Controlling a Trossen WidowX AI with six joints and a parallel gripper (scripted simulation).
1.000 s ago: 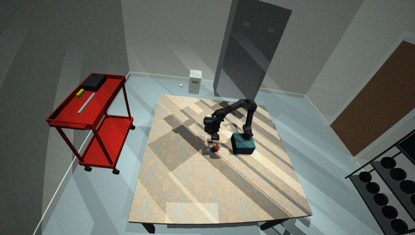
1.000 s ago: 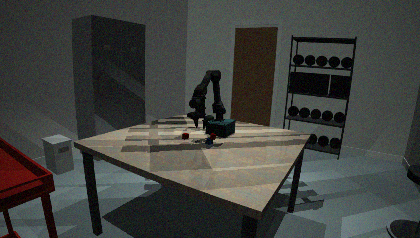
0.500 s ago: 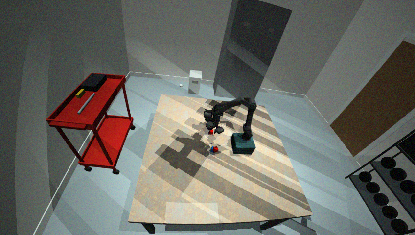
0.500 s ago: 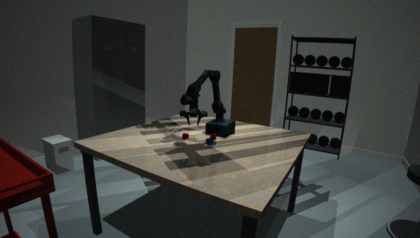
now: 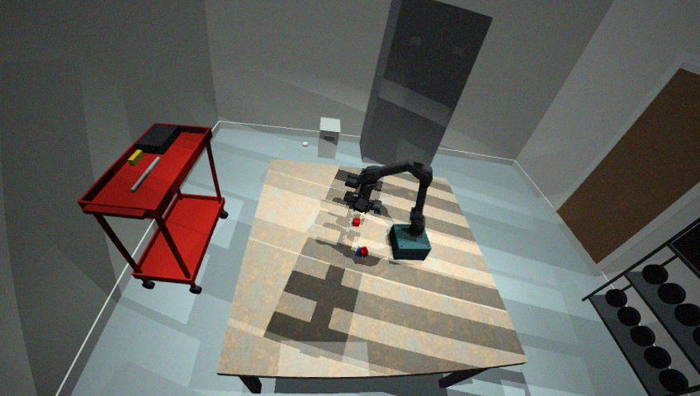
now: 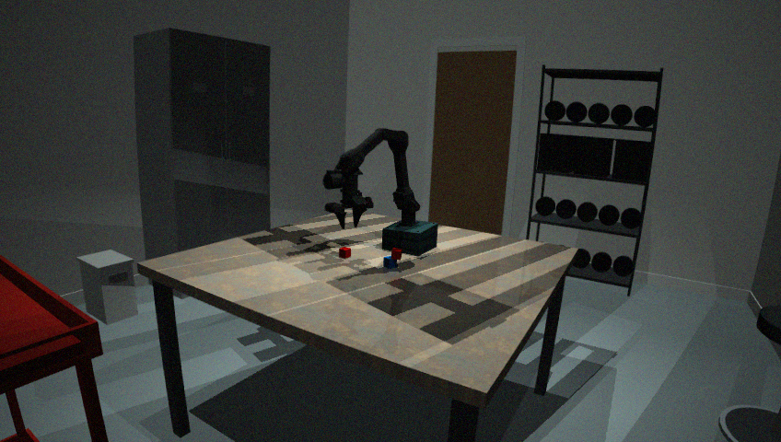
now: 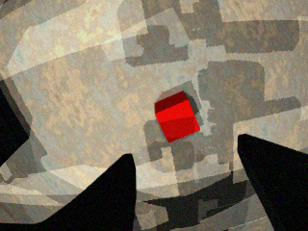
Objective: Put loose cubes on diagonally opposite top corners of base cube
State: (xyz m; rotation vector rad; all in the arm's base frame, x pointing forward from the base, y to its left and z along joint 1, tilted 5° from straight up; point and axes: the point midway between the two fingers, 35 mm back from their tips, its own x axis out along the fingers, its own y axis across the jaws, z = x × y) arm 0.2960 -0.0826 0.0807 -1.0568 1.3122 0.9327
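Now: gripper tip 2 cm to the left of the red cube and 10 cm above it. From my gripper tip the other things lie so: blue cube 1 cm behind, 18 cm to the left, 10 cm below.
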